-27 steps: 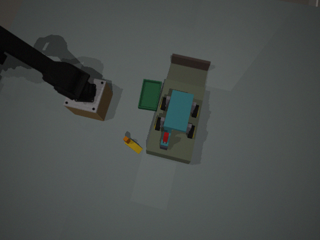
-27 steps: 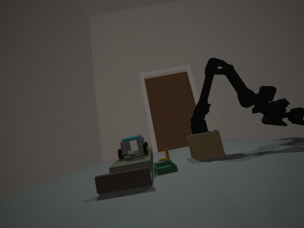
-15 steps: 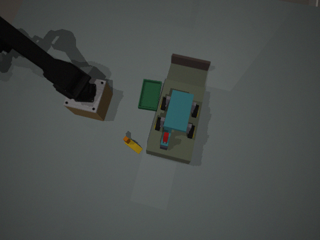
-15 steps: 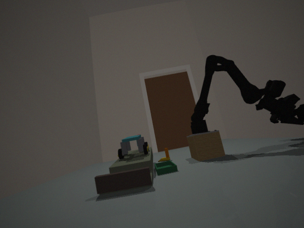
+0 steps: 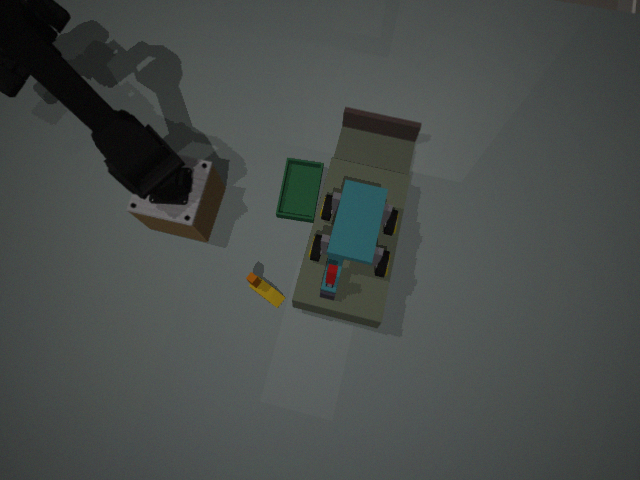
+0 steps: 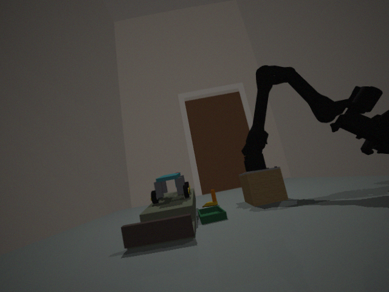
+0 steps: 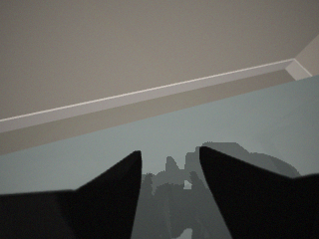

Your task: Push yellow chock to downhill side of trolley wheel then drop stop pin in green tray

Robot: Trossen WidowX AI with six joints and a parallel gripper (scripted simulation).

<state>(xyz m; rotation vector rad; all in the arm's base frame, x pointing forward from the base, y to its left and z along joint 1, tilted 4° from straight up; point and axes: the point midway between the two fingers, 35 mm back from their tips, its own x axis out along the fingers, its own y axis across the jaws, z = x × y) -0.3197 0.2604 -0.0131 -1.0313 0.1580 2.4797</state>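
My gripper tip is 500 mm short of the yellow chock, 430 mm to the left of it and 50 mm above it. From my gripper tip the other things lie so: green tray: 550 mm ahead, 230 mm to the right, 80 mm below; olive ramp: 660 mm ahead, 330 mm to the right, 20 mm below; dark brown end wall: 700 mm ahead, 90 mm to the right, 40 mm below.
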